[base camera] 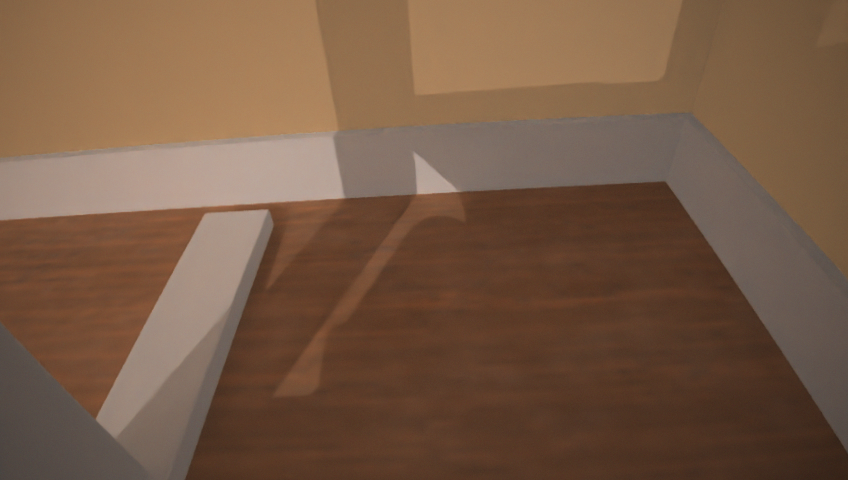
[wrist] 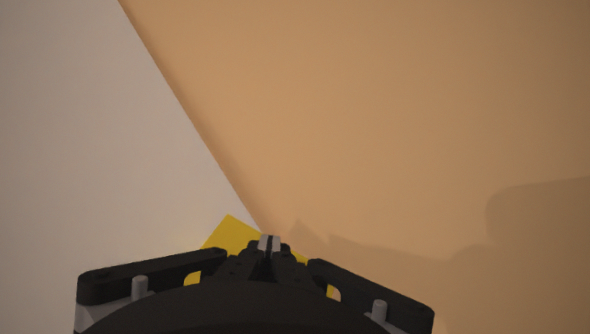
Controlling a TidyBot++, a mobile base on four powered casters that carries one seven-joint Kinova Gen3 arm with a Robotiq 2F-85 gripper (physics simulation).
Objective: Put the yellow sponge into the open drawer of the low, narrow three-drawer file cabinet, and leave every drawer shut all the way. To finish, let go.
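Frame: origin at the arm's base, x down, y right, z back, level; metres.
Where they show: gripper, fingertip midpoint: (wrist: 268,248).
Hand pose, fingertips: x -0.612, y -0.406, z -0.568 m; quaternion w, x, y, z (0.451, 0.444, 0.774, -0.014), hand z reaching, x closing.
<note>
After its pixels a point has its place.
In the wrist view my gripper (wrist: 268,248) @(x -0.612, y -0.406, z -0.568 m) is shut, its two pale fingertips pressed together with nothing between them. The yellow sponge (wrist: 232,233) @(x -0.599, y -0.434, z -0.558 m) lies just behind and under the fingers on a pale flat surface (wrist: 123,144) @(x -0.554, y -0.605, z -0.524 m), close to the orange wall (wrist: 359,126) @(x -0.695, y -0.423, z -0.632 m). I cannot tell whether the fingers touch it. No drawer or file cabinet can be made out in either view. The base camera shows neither the gripper nor the sponge.
In the base camera view, a long pale block (base camera: 197,317) lies on the wood floor (base camera: 527,330) @(x 0.396, y 0.094, z -0.369 m) at the left. A grey surface (base camera: 39,422) @(x 0.260, y -0.204, z -0.227 m) fills the bottom left corner. A grey skirting board (base camera: 560,152) @(x 0.346, y 0.180, z -0.590 m) runs along the orange walls to a corner at the right.
</note>
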